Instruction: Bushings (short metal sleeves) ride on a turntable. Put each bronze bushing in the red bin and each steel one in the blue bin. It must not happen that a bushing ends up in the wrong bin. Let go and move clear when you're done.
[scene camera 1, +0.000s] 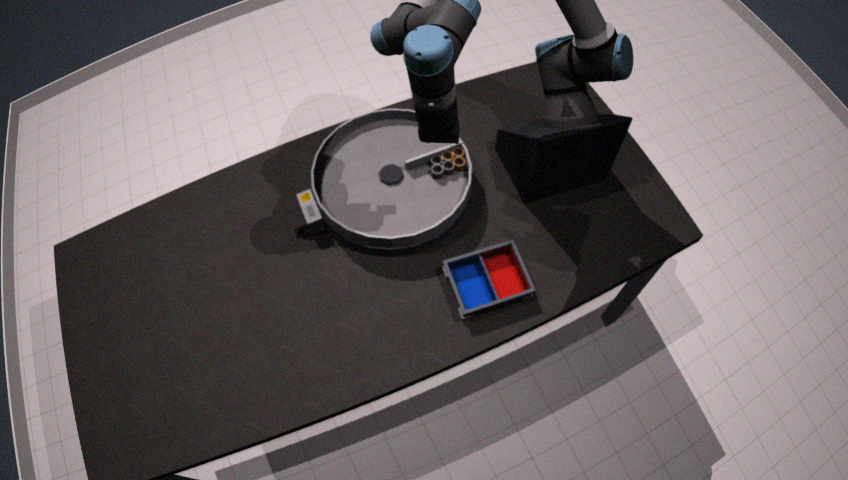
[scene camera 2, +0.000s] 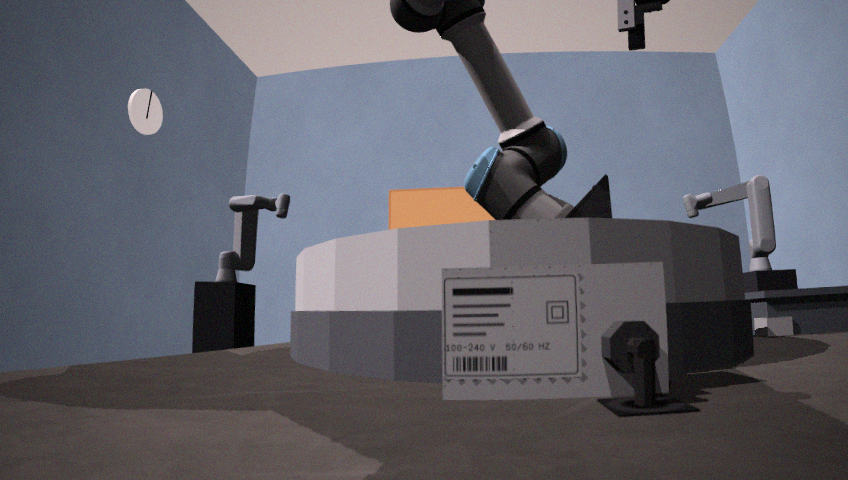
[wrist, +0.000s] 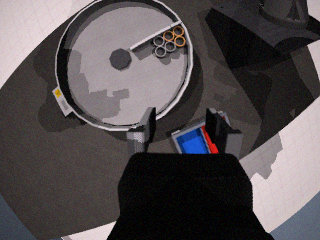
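Note:
My own gripper is here for me to see, and the wrist view shows it too. I also see a grey turntable.

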